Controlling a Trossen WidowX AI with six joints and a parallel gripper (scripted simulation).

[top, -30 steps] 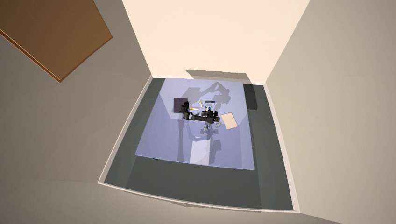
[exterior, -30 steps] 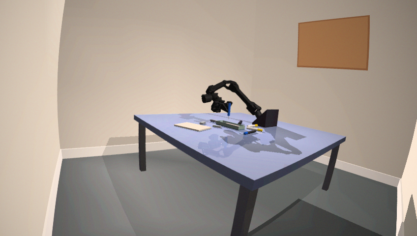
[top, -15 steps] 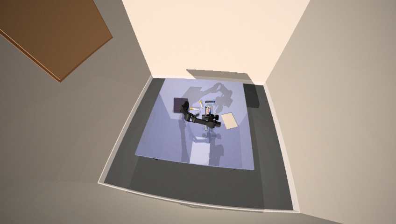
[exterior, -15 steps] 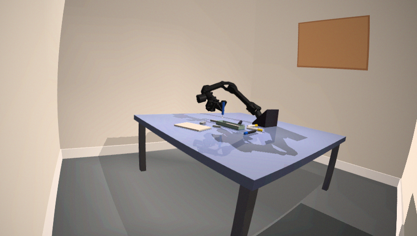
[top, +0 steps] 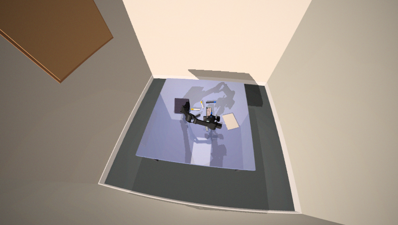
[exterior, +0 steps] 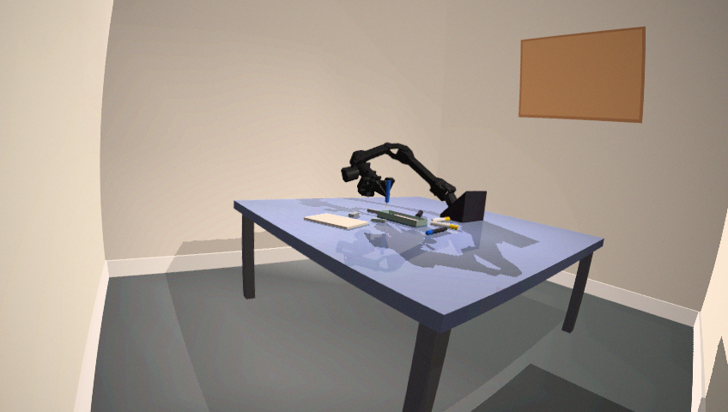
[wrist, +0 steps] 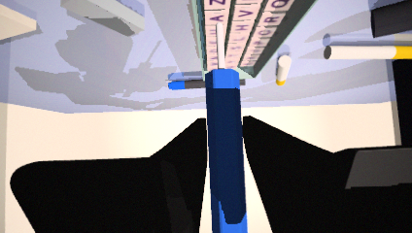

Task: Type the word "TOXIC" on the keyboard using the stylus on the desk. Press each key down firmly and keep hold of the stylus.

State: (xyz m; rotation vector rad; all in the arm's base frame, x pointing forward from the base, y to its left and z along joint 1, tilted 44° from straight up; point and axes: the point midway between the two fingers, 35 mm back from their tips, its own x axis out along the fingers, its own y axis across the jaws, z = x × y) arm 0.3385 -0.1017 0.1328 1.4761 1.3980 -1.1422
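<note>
My gripper tip is 80 mm above the Q key, 40 mm past it and 30 mm to the right of it. Also, from my gripper tip: blue stylus (10 mm below); cream notepad (250 mm ahead, 90 mm below, 30 mm to the right); black pen (280 mm to the left, 90 mm below, 40 mm ahead).
</note>
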